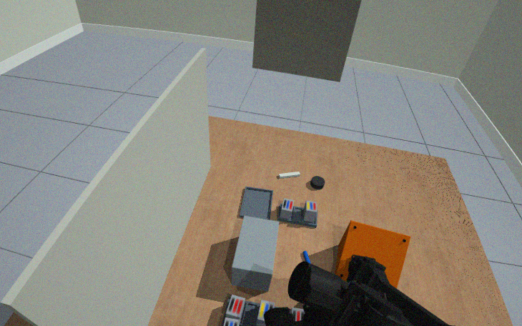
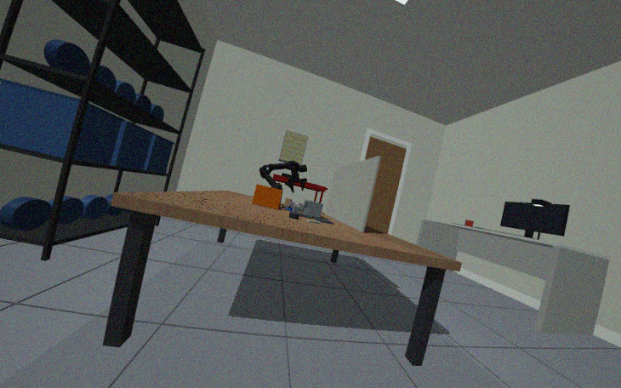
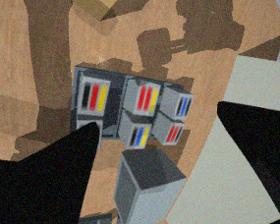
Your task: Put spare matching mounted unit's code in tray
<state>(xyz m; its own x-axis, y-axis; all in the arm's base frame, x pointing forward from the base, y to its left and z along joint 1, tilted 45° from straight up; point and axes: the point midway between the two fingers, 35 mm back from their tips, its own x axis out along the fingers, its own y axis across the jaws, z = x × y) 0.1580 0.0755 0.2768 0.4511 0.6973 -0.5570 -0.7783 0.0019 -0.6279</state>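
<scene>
Right now my gripper tip is 110 mm above the grey spare block, 30 mm past it and 20 mm to the left of it. Also, from my gripper tip: blue pen 220 mm to the right, 140 mm below, 50 mm behind; tall grey box 210 mm to the right, 110 mm ahead, 100 mm below; partition wall 340 mm ahead, 200 mm to the right, 80 mm above.
</scene>
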